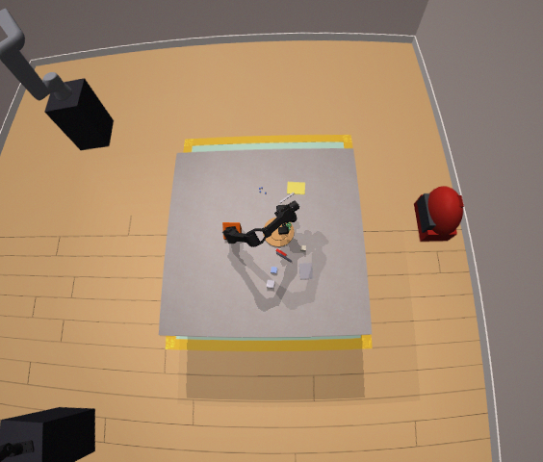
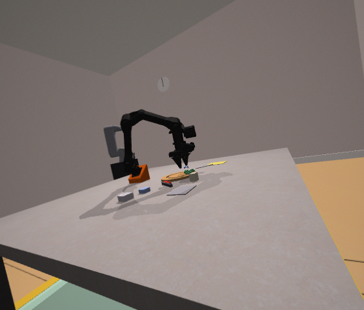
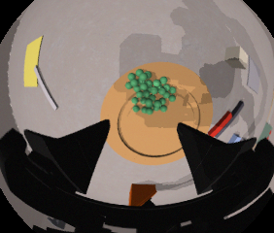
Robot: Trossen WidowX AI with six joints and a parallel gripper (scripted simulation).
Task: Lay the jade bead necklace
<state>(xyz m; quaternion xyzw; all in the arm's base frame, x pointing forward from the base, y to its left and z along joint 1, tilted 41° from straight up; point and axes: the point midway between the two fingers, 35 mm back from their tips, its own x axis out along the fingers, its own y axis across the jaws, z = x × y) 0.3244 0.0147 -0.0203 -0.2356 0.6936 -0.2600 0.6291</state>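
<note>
My gripper tip is now 3 cm past the round wooden bead board, 3 cm to the left of it and 4 cm above it. The rest, counted from my gripper tip: beige cube 12 cm ahead, 16 cm to the right, 3 cm below; red-handled tool 1 cm behind, 19 cm to the right, 4 cm below; blue block 8 cm behind, 28 cm to the right, 4 cm below.
</note>
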